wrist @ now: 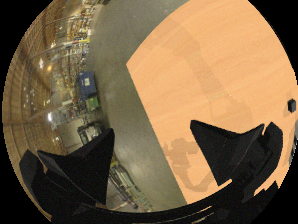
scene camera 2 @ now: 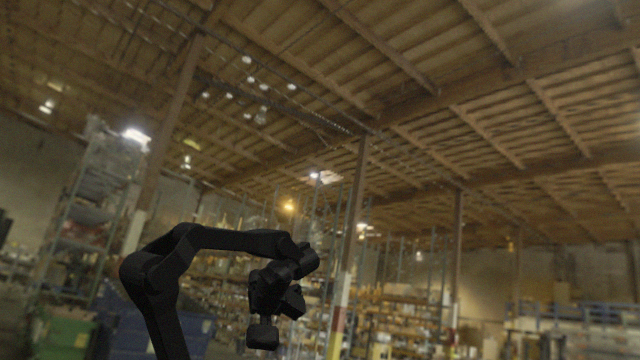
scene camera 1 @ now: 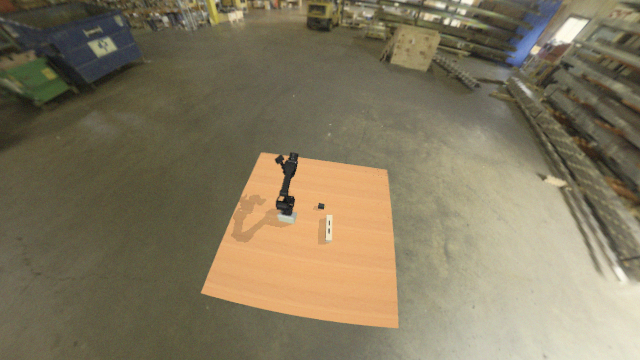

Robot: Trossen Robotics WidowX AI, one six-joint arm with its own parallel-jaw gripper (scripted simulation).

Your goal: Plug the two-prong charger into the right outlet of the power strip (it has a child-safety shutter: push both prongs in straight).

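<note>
My gripper (scene camera 2: 252,329) (wrist: 153,128) is open and holds nothing.
</note>
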